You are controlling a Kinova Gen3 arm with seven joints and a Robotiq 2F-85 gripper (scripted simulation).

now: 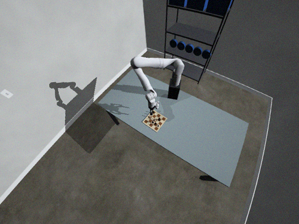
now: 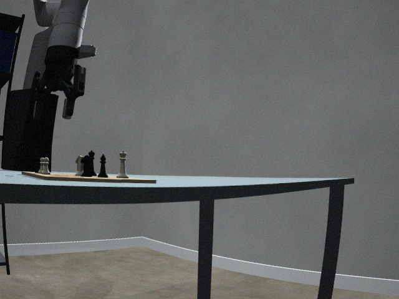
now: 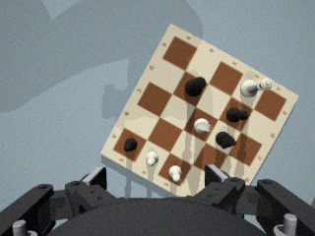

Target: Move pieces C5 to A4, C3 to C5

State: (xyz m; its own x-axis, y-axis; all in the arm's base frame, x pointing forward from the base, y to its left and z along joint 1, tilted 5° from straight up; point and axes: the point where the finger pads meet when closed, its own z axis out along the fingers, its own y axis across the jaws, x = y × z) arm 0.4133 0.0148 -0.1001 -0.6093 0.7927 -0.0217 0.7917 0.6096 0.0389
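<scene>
The chessboard is 120 mm below my hand, 70 mm to the left of it and 30 mm ahead of it. From my hand the other things lie so: black bishop: 110 mm to the left, 90 mm below, 50 mm ahead; then black pawn: 100 mm below, 40 mm behind, 20 mm to the right.
</scene>
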